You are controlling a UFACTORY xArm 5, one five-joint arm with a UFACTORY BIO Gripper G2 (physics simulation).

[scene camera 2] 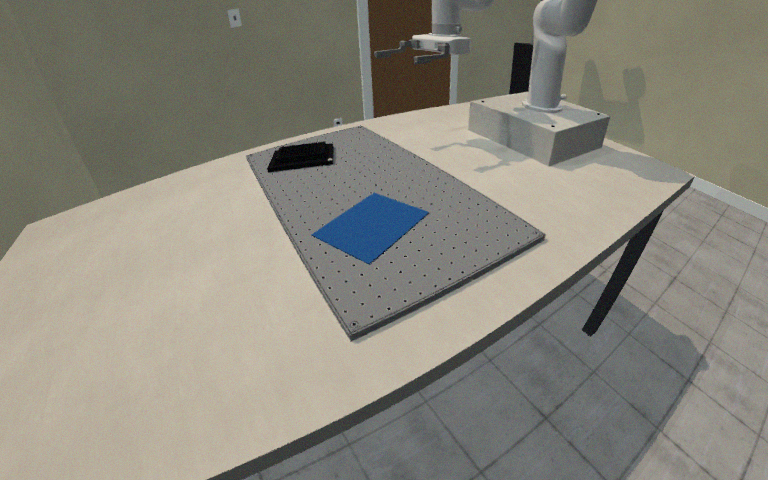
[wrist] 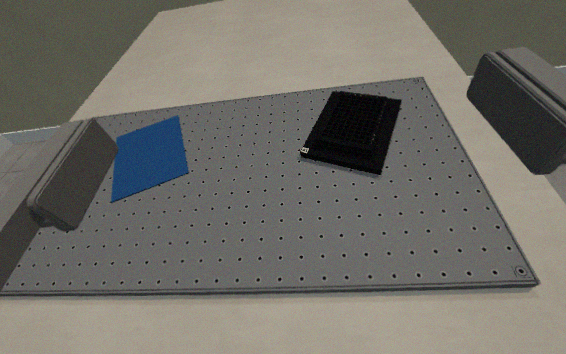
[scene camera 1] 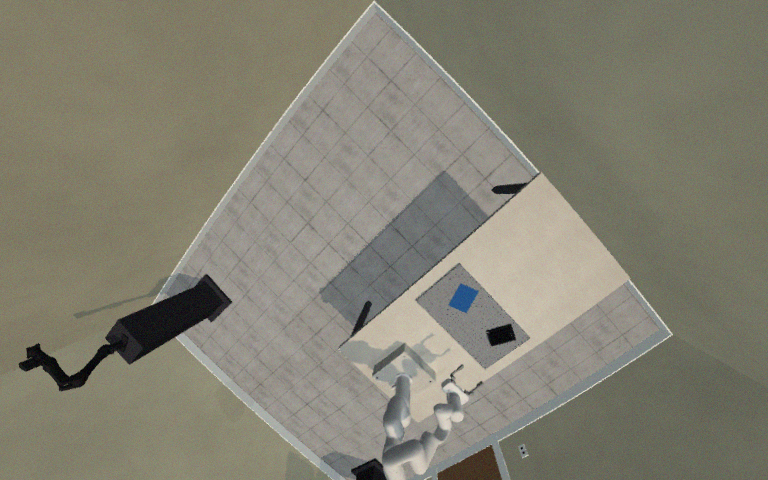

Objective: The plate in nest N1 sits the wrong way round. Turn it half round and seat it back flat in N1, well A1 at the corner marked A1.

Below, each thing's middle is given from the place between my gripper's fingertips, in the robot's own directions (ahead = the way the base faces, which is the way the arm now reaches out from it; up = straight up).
Scene:
Now: the black well plate (scene camera 2: 311, 151) 240 mm ahead of my hand, 60 mm to the right of it and 220 mm below it. Round my hand: blue pad (scene camera 2: 365, 231): 210 mm ahead, 300 mm to the left, 230 mm below; black nest (wrist: 347, 160): 240 mm ahead, 60 mm to the right, 230 mm below.

